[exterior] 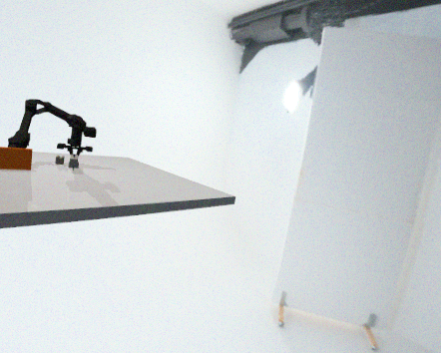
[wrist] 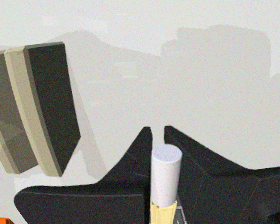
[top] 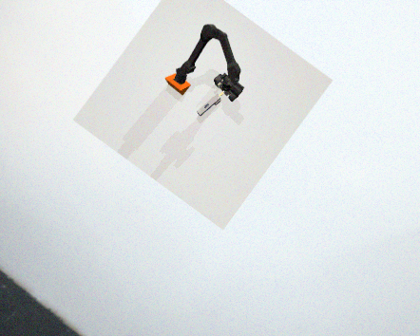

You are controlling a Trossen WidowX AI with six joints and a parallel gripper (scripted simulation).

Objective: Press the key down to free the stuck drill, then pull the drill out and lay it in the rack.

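Right now my gripper tip is 5 cm to the left of the drill, 3 cm below it and 1 cm past it. Round my gripper tip: key (17 cm to the right, 4 cm behind, 4 cm above); rack (7 cm behind, 4 cm to the left); grey block (14 cm to the right, 3 cm behind, 3 cm above).
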